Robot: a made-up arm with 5 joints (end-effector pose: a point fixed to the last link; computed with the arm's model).
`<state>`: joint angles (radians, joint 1 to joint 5).
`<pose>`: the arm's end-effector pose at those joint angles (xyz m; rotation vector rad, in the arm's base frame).
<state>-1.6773 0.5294 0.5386 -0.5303 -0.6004</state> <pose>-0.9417 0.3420 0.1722 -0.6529 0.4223 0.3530</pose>
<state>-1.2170 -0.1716 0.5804 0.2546 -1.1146</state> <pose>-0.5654 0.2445 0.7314 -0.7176 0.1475 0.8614</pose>
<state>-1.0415 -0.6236 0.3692 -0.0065 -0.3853</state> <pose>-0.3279 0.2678 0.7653 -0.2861 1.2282 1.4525</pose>
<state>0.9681 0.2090 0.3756 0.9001 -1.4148</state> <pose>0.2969 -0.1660 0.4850 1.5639 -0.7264 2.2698</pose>
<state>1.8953 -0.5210 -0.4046 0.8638 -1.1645</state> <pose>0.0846 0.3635 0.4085 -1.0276 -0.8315 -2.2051</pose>
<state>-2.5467 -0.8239 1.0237 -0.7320 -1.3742</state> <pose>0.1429 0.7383 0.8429 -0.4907 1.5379 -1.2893</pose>
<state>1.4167 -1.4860 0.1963 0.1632 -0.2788</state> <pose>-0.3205 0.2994 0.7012 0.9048 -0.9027 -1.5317</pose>
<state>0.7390 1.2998 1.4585 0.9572 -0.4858</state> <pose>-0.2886 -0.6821 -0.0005 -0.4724 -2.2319 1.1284</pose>
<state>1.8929 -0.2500 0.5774 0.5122 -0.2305</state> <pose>0.3266 0.1650 0.5656 -0.2104 0.8063 -1.5320</pose>
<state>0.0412 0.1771 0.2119 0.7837 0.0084</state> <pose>-0.2399 -0.2489 0.6085 -0.4117 -0.9785 2.9232</pose>
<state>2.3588 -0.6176 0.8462 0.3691 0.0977</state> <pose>0.2691 0.2065 0.6622 0.3462 0.9979 -0.7046</pose>
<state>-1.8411 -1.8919 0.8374 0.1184 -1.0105</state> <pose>0.5312 0.1465 0.4467 0.0744 1.9552 0.3786</pose>
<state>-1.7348 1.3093 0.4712 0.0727 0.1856</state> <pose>-0.6888 0.1896 -0.2616 -1.6818 0.0309 0.9142</pose>
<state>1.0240 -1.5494 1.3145 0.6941 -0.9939</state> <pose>-0.6839 0.2828 0.7791 0.7242 0.0693 -1.9981</pose>
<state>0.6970 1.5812 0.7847 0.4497 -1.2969</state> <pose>-0.1034 -0.4481 -0.3372 1.2905 -1.6351 0.9730</pose>
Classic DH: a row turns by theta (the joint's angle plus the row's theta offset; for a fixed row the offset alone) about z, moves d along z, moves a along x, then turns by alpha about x. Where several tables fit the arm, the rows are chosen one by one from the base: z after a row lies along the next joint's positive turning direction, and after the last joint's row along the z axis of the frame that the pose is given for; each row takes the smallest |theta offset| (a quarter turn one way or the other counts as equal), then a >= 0, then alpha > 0; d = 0 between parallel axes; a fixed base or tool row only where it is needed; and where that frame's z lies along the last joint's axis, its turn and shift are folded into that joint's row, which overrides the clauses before.
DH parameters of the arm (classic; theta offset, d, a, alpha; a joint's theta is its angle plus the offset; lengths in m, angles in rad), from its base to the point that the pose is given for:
base (fixed): -0.6574 0.1746 -0.2199 -0.3684
joint 1: -1.0339 -0.0345 -0.0031 -1.4904
joint 2: -1.2679 -0.3141 0.2608 -1.4464
joint 3: 0.1052 0.4999 0.3264 1.5116
joint 4: -1.5705 0.2728 -0.0704 -1.5754
joint 5: -1.4297 -0.548 -0.0048 -0.3356
tool (fixed): 2.9986 0.3299 0 0

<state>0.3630 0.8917 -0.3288 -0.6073 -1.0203</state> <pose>0.0136 -0.4429 -0.1955 0.6846 0.2944 2.5130</pose>
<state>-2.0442 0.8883 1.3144 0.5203 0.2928</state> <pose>-0.5487 0.6854 -0.1511 -1.9789 1.2121 0.1276</pose>
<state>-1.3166 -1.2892 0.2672 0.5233 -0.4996</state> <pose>0.1573 0.3737 0.5831 0.0618 1.2283 1.2058</pose>
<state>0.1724 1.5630 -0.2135 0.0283 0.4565</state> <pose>-0.2786 -0.1977 -0.3094 0.3567 1.7413 -2.2455</pose>
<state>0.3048 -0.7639 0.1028 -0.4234 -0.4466</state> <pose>-0.0042 0.0131 0.7948 -0.5791 1.9110 2.3281</pose>
